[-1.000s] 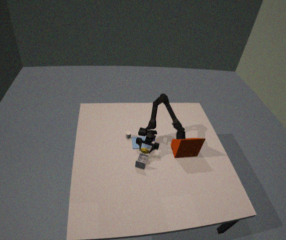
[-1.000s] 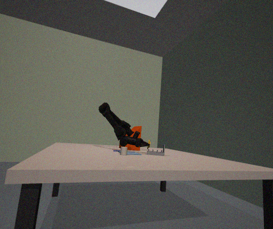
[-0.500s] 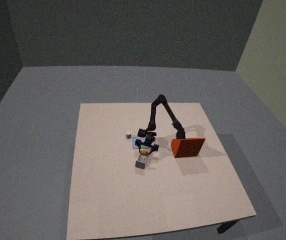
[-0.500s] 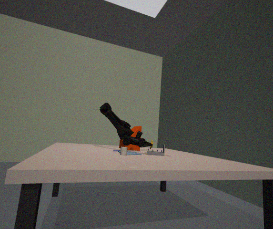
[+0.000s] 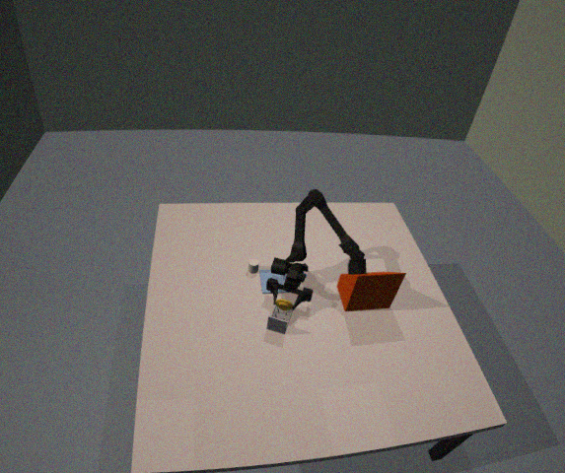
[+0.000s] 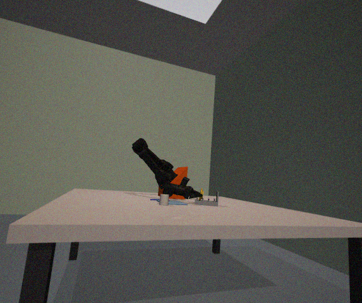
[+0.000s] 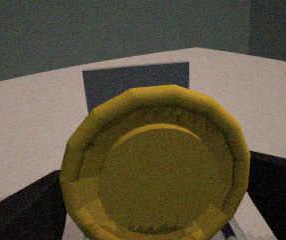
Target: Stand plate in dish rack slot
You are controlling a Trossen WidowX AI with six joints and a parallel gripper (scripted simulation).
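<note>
My gripper tip is now 1 cm to the left of the yellow plate. Also, from my gripper tip: light blue mat: 18 cm to the right, 5 cm below; grey dish rack: 1 cm ahead, 2 cm to the left, 3 cm below; small white cup: 10 cm ahead, 24 cm to the right, 3 cm below.
</note>
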